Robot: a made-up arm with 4 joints. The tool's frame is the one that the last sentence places. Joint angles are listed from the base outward.
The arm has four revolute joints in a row. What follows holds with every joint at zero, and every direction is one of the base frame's.
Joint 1 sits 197 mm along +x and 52 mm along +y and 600 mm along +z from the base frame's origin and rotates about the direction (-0.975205, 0.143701, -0.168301).
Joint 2 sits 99 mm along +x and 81 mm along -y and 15 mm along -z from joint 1 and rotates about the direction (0.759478, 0.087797, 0.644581).
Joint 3 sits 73 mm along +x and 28 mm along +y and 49 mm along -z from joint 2 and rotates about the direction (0.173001, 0.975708, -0.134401).
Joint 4 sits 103 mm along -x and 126 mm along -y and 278 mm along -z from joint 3 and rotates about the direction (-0.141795, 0.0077, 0.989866).
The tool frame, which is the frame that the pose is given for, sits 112 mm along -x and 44 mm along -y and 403 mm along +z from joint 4; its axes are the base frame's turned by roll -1.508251, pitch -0.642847 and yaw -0.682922 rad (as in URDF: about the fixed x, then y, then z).
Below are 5 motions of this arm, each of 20 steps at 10 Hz.
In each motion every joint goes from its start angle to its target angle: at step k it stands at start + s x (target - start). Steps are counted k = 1, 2, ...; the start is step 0. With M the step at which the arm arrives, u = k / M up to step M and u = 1 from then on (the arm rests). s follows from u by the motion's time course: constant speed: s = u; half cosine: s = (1 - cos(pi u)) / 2; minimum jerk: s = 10 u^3 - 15 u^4 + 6 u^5.
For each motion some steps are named. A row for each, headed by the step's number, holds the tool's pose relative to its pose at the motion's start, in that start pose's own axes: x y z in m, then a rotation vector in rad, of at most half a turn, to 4 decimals.
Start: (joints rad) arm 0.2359 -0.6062 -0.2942 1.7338
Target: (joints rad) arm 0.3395 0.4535 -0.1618 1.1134
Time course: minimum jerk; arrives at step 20
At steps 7, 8, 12, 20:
7: -0.0321 0.0180 -0.0194 0.0881 0.1395 -0.1660
8: -0.0424 0.0265 -0.0254 0.1256 0.1893 -0.2180
12: -0.0791 0.0748 -0.0460 0.3300 0.4089 -0.4069
20: -0.0971 0.1262 -0.0537 0.5529 0.5871 -0.5111

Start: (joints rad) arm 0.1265 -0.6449 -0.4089 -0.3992
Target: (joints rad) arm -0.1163 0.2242 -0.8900 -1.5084
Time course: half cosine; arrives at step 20
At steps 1, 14, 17, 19, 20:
1: -0.0009 0.0010 -0.0004 0.0017 0.0079 0.0042
14: -0.1445 0.0681 0.0188 -0.0400 0.9850 0.8136
17: -0.1687 0.0637 0.0344 -0.1116 1.1431 1.0250
19: -0.1755 0.0613 0.0397 -0.1391 1.1896 1.0957
20: -0.1763 0.0609 0.0404 -0.1428 1.1953 1.1049

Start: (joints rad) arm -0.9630 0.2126 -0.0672 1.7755
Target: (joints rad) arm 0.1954 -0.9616 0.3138 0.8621
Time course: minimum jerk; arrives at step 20
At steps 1, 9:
1: 0.0003 -0.0004 0.0001 -0.0012 0.0013 0.0025
9: 0.1549 -0.0606 0.0606 -0.6271 0.3440 0.8113

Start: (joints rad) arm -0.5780 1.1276 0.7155 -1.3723
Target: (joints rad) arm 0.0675 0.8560 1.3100 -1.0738
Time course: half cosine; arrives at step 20
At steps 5, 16, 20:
5: -0.0074 -0.0303 -0.0052 -0.1224 0.0372 -0.0632
16: -0.0534 -0.1562 0.0283 -0.7918 0.2624 -0.1826
20: -0.0573 -0.1669 0.0372 -0.8740 0.2980 -0.1721

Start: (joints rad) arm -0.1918 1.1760 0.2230 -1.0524
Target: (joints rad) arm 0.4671 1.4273 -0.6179 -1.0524
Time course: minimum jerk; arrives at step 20
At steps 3, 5, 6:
3: -0.0024 0.0007 -0.0031 0.0109 0.0102 -0.0080
5: -0.0096 0.0028 -0.0118 0.0424 0.0389 -0.0315
6: -0.0151 0.0046 -0.0182 0.0671 0.0604 -0.0502

